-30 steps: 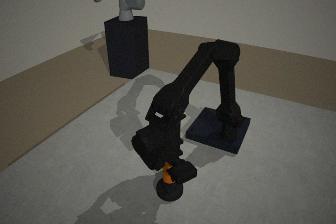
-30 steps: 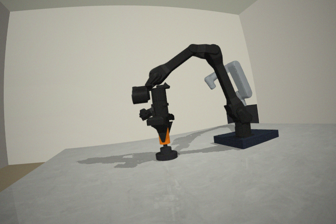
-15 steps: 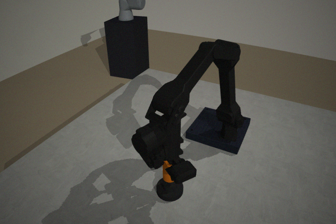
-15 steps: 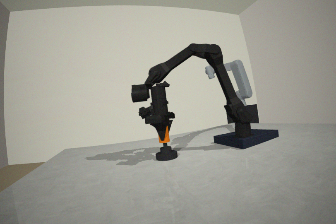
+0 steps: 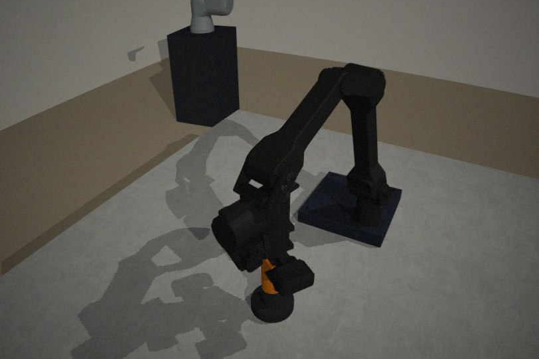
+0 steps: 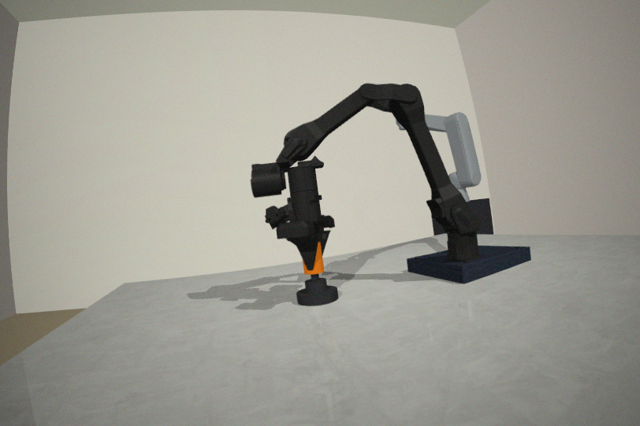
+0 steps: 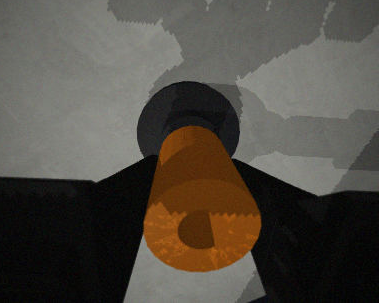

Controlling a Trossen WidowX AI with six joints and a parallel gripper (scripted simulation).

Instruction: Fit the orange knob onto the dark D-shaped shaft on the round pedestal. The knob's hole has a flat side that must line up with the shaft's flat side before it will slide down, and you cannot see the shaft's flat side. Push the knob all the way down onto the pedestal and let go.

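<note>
Now: the orange knob 20 mm above my gripper tip. From my gripper tip the other things lie so: dark round pedestal: 40 mm below.
</note>
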